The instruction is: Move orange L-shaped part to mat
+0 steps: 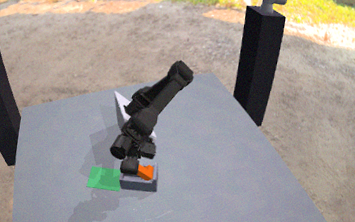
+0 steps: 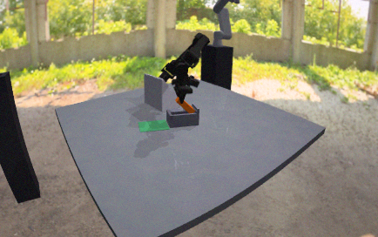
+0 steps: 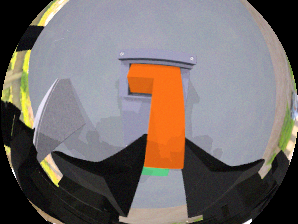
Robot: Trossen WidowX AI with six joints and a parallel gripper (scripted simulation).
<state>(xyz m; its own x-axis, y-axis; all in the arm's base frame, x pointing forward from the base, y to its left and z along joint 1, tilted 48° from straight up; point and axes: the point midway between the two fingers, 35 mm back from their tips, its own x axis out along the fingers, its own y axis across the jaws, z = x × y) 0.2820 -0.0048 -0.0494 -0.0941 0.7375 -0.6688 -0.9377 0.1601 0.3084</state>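
The green mat lies 60 mm behind my gripper tip, 130 mm to the right of it and 130 mm below it. From my gripper tip the other things lie so: orange L-shaped part: 40 mm to the left, 30 mm below.
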